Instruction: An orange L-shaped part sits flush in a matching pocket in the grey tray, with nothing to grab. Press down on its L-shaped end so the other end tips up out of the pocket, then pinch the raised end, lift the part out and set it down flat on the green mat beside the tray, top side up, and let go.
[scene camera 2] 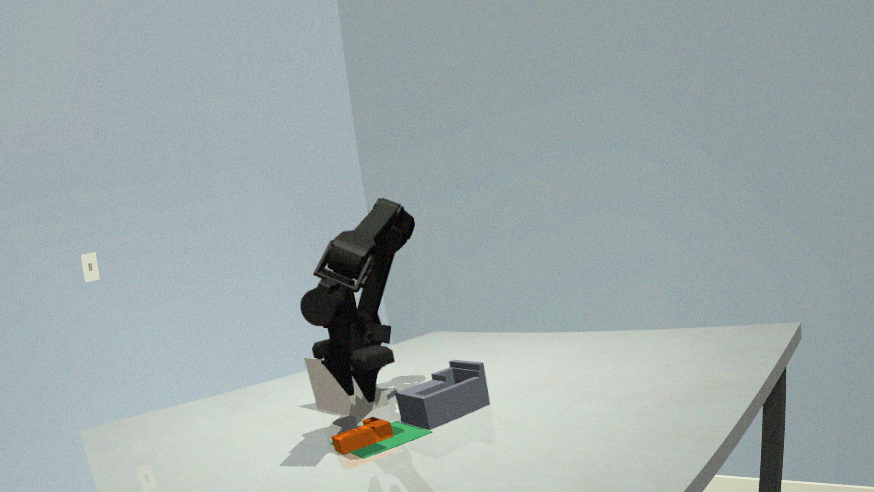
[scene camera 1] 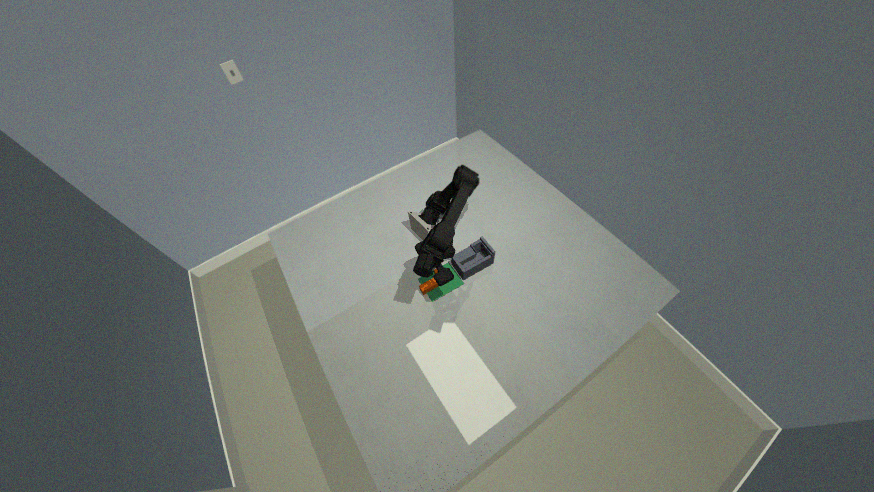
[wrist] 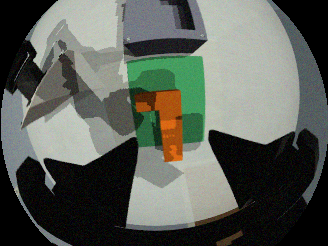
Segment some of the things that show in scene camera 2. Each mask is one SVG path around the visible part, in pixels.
The gripper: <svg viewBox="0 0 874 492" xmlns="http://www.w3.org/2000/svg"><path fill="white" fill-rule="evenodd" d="M347 315L338 316L329 324L324 325L323 328L328 329L329 339L315 342L312 347L312 353L315 358L322 359L321 363L329 370L348 396L354 395L353 376L367 402L372 403L375 398L376 380L379 371L387 364L395 362L395 358L390 348L378 345L369 346L369 340L389 344L391 326L375 324L373 319L364 318L364 316L358 315L358 311Z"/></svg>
An orange L-shaped part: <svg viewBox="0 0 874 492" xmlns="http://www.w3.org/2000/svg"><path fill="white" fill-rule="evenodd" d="M391 423L375 417L364 419L364 426L332 436L334 449L341 454L347 454L362 447L370 446L373 443L376 444L384 439L389 439L392 436L394 437Z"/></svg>
